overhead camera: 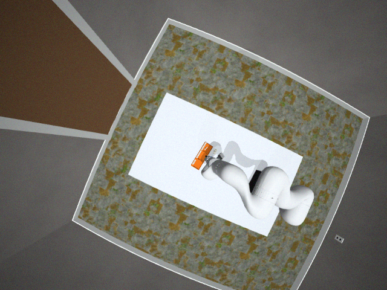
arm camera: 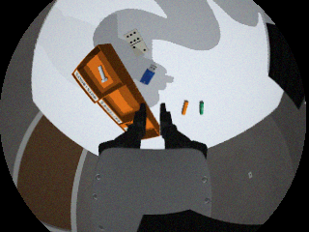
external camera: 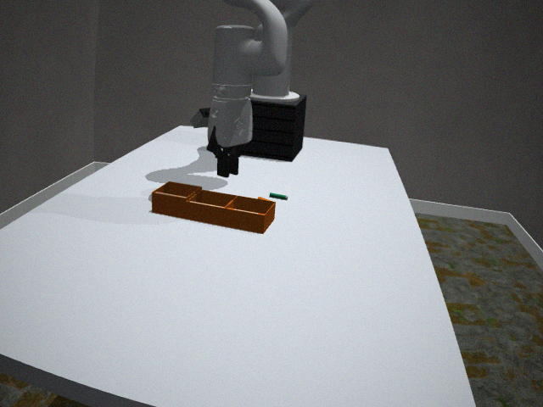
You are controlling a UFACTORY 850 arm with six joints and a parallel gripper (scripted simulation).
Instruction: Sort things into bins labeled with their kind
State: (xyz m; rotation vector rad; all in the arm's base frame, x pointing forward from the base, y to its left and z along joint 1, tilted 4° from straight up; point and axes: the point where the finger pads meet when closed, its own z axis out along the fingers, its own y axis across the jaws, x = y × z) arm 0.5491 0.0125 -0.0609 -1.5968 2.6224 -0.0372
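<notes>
The orange stick is 9 cm below my hand, 8 cm to the left of it and 5 cm behind it. Also, from my hand: pale dotted tile (10 cm to the right, 9 cm below, 2 cm behind); then three joined orange bins (7 cm below, 7 cm ahead, 1 cm to the right); then blue USB stick (9 cm below, 4 cm to the right, 1 cm behind).
</notes>
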